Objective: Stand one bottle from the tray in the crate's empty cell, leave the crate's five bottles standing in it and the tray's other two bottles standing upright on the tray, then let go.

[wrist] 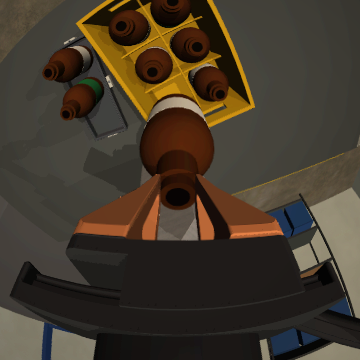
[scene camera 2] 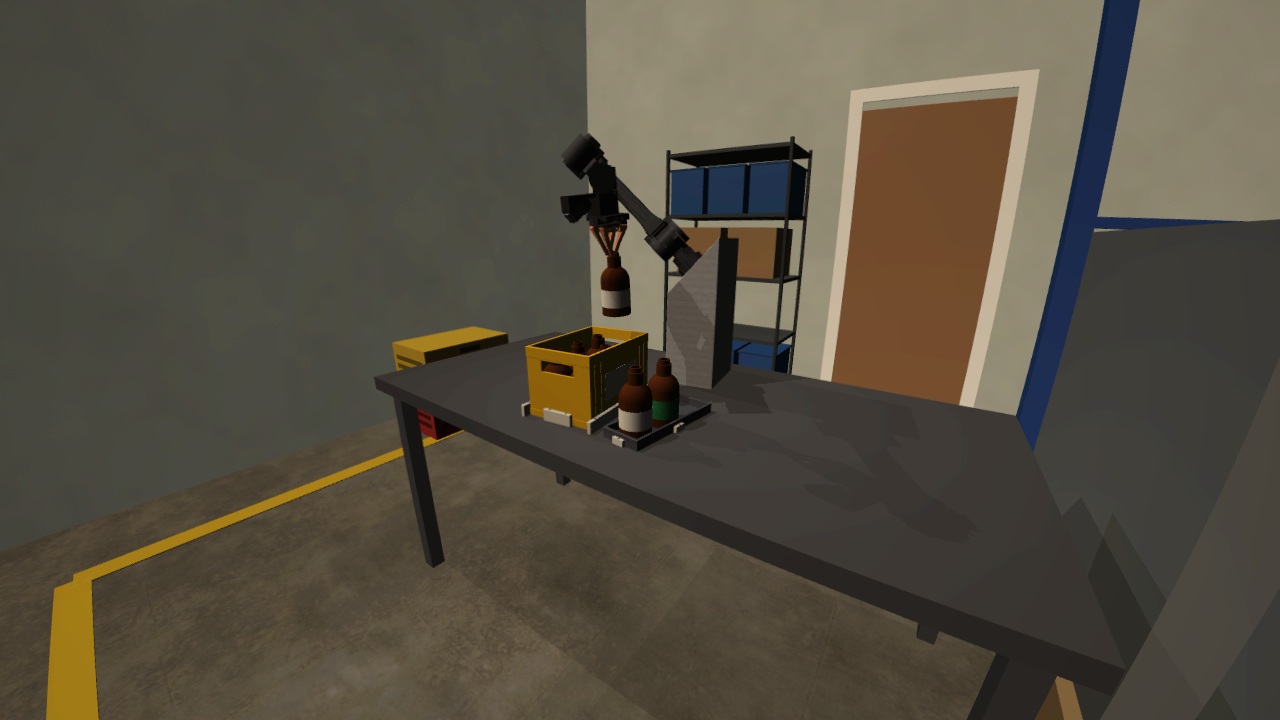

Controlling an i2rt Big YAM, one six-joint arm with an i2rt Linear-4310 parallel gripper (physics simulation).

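Pixels of known places: gripper, fingertip midpoint: (wrist: 177, 181) (scene camera 2: 611, 255); arm's base, link origin: (scene camera 2: 698, 272).
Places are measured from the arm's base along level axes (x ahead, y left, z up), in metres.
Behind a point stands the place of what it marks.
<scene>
My gripper (scene camera 2: 612, 253) {z 0.059, x 0.347, y -0.065 m} (wrist: 177, 181) {z 0.059, x 0.347, y -0.065 m} is shut on the neck of a brown bottle with a white label (scene camera 2: 614, 291) {z -0.025, x 0.362, y -0.044 m} (wrist: 177, 140) {z 0.025, x 0.358, y -0.072 m} and holds it upright, high above the yellow crate (scene camera 2: 559, 389) {z -0.237, x 0.531, y -0.076 m} (wrist: 228, 116) {z -0.146, x 0.267, y -0.149 m}. In the wrist view the held bottle partly hides the empty cell at the crate's near end. Five brown bottles stand in the crate's other cells, one of them a white-labelled bottle (wrist: 210, 83) {z -0.183, x 0.325, y -0.141 m} beside that cell. On the dark tray (scene camera 2: 694, 412) {z -0.298, x 0.342, y 0.178 m} (wrist: 111, 121) {z -0.316, x 0.290, y 0.121 m} stand a white-labelled bottle (scene camera 2: 634, 402) {z -0.227, x 0.515, y 0.126 m} (wrist: 68, 64) {z -0.203, x 0.476, y 0.083 m} and a green-labelled bottle (scene camera 2: 663, 392) {z -0.228, x 0.428, y 0.143 m} (wrist: 82, 98) {z -0.204, x 0.399, y 0.098 m}, both upright.
The crate and the tray stand side by side on the dark table (scene camera 2: 805, 483) {z -0.321, x 0.465, y 0.472 m}, with small pale blocks at their edges. A grey pedestal (scene camera 2: 702, 322) {z -0.127, x 0.122, y 0.080 m} carries the arm behind them. A shelf rack (scene camera 2: 793, 179) stands behind the table, and a yellow box (scene camera 2: 452, 344) shows beyond its left end.
</scene>
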